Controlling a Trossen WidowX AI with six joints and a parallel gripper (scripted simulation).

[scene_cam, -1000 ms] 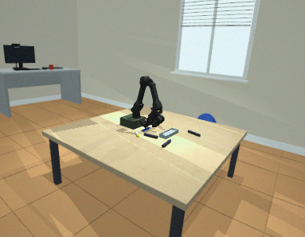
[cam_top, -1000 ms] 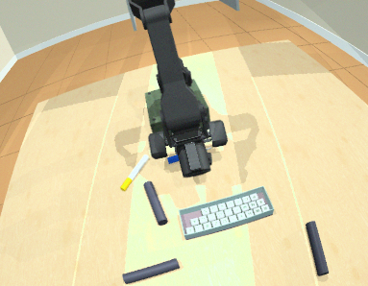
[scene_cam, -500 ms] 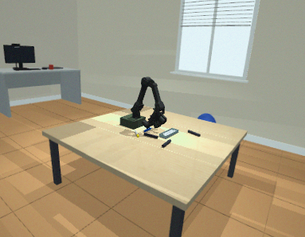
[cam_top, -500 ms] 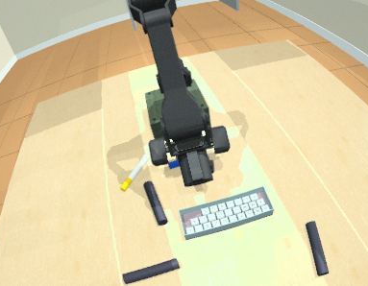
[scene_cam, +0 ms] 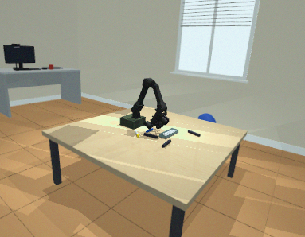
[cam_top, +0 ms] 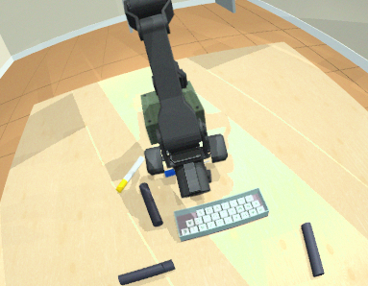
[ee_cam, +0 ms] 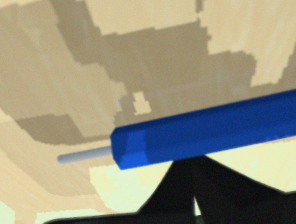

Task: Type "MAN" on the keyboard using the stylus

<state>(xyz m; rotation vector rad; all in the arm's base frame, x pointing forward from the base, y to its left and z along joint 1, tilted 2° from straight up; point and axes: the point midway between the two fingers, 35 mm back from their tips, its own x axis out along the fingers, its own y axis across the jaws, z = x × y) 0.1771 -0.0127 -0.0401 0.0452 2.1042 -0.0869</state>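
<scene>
Now: the blue stylus 20 mm ahead of my gripper tip and 20 mm to the left of it. Also, from my gripper tip: grey stylus tip 20 mm ahead, 50 mm to the left; white pen with yellow cap 160 mm to the right.
</scene>
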